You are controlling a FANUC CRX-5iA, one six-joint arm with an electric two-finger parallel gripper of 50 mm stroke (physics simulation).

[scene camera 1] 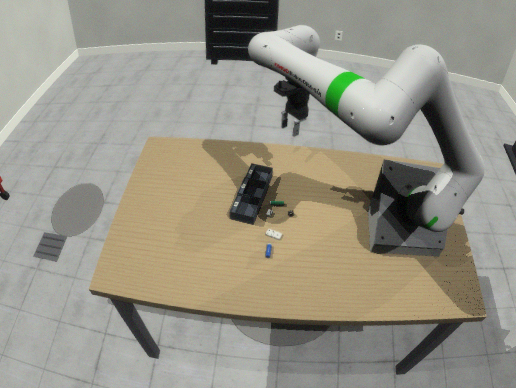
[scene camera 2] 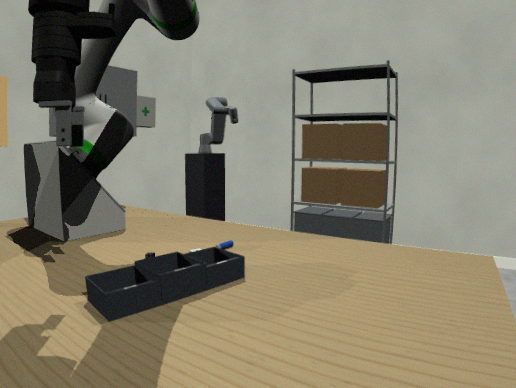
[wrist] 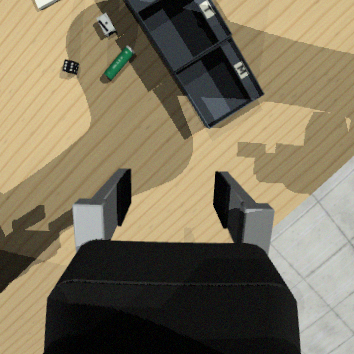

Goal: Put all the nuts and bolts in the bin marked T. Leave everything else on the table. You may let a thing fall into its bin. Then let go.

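Places are measured from the arm's base along level axes (x left, y down, z back), in millimetres.
Where they show: gripper, fingertip midpoint: (scene camera 1: 289, 131) (scene camera 2: 70, 146) (wrist: 172, 186); arm's base, origin of the base link: (scene camera 1: 415, 203) (scene camera 2: 71, 174).
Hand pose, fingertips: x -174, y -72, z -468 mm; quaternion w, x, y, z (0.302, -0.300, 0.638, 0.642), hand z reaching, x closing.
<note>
Things, the pixels of their top centre, and the offset from my fingertips.
- T label, middle of its top: (wrist: 206, 8) dx +108, dy +189, dz -136 mm
- M label, middle of its top: (wrist: 241, 69) dx +24, dy +196, dz -129 mm
- green battery, middle of its top: (wrist: 118, 60) (scene camera 1: 276, 201) dx +132, dy +217, dz -11 mm
- metal sharpener, middle of its top: (wrist: 105, 23) (scene camera 1: 269, 212) dx +182, dy +220, dz -28 mm
- black die, middle of its top: (wrist: 68, 65) (scene camera 2: 150, 253) (scene camera 1: 291, 212) dx +170, dy +215, dz +45 mm
- white domino, middle of its top: (scene camera 1: 273, 233) dx +268, dy +224, dz +2 mm
- blue battery, middle of its top: (scene camera 2: 224, 242) (scene camera 1: 268, 249) dx +340, dy +217, dz -2 mm
My gripper (scene camera 1: 290, 131) (scene camera 2: 70, 144) (wrist: 172, 186) is open and empty, high above the table's far side, beyond the M end of the tray. The dark three-compartment tray (scene camera 1: 242, 219) (scene camera 2: 225, 272) (wrist: 236, 110) stands on the table. Its middle compartment carries the T label (wrist: 207, 9); the M label (wrist: 241, 70) marks the end compartment nearer the gripper. The part of the T compartment's floor that shows in the wrist view holds no visible object; the rest is cut off or shaded. No nut or bolt can be made out in these views.
Beside the tray lie a green battery (scene camera 1: 277, 203) (wrist: 119, 63), a metal sharpener (scene camera 1: 269, 213) (wrist: 106, 25) and a black die (scene camera 1: 290, 213) (scene camera 2: 150, 256) (wrist: 71, 66). A white domino (scene camera 1: 274, 234) and a blue battery (scene camera 1: 269, 250) (scene camera 2: 226, 244) lie nearer the table's front.
</note>
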